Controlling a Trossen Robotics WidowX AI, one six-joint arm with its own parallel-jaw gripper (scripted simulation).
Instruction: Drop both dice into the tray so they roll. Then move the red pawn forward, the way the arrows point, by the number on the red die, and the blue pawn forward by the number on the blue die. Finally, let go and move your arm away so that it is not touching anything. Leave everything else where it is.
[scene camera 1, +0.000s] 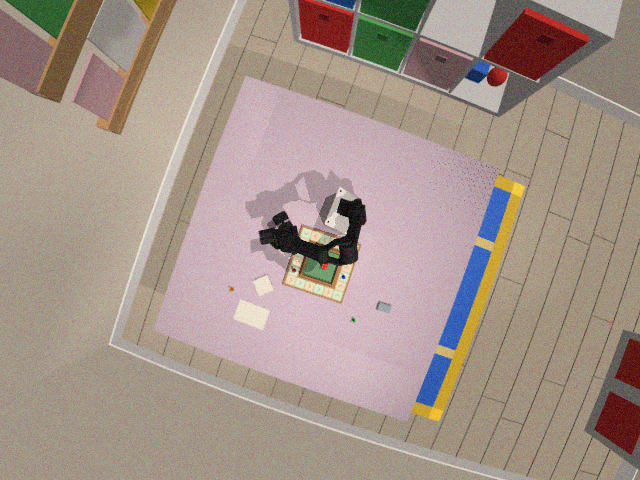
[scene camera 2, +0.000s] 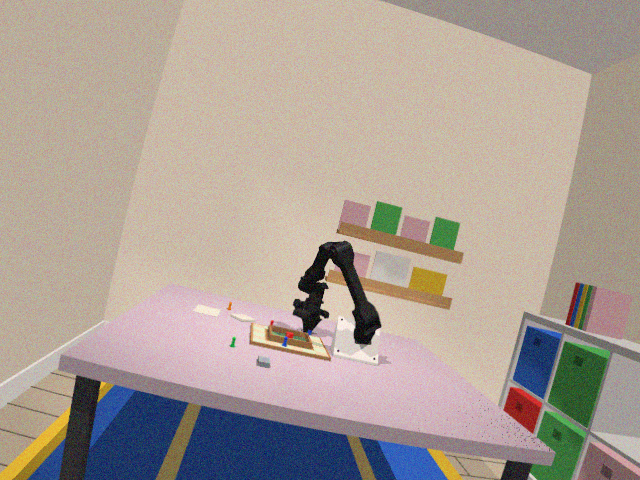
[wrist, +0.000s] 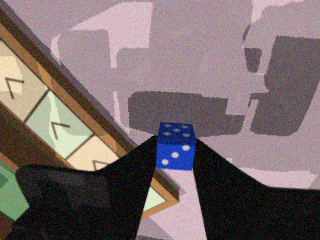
Observation:
I see my gripper (scene camera 2: 306, 333).
My gripper is seen too in the wrist view (wrist: 175, 142).

